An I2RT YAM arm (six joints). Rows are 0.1 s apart.
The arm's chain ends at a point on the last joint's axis. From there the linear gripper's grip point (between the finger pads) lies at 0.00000 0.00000 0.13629 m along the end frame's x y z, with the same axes.
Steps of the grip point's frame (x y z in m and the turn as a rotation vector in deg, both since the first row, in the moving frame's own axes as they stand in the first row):
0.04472, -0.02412, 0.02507, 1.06, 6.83, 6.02
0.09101, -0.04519, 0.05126, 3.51, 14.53, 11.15
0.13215, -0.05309, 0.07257, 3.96, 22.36, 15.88
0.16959, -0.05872, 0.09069, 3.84, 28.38, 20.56
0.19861, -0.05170, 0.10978, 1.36, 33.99, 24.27
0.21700, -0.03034, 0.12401, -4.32, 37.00, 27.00
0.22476, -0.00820, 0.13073, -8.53, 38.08, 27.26
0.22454, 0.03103, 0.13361, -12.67, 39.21, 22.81
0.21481, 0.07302, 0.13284, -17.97, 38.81, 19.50
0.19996, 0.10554, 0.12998, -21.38, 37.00, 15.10
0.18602, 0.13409, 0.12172, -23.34, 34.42, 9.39
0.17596, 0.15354, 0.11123, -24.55, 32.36, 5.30
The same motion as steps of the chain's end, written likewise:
0.02841, -0.02246, 0.02606, 1.06, 6.83, 6.02
0.05625, -0.04032, 0.05586, 3.51, 14.53, 11.15
0.07973, -0.05126, 0.08307, 3.96, 22.36, 15.88
0.10467, -0.06189, 0.10718, 3.84, 28.38, 20.56
0.12408, -0.06512, 0.13275, 1.36, 33.99, 24.27
0.14044, -0.05919, 0.15130, -4.32, 37.00, 27.00
0.14880, -0.04657, 0.16056, -8.53, 38.08, 27.26
0.14709, -0.01337, 0.16692, -12.67, 39.21, 22.81
0.13938, 0.02006, 0.16873, -17.97, 38.81, 19.50
0.12720, 0.04882, 0.16595, -21.38, 37.00, 15.10
0.11584, 0.07715, 0.15599, -23.34, 34.42, 9.39
0.10796, 0.09658, 0.14404, -24.55, 32.36, 5.30

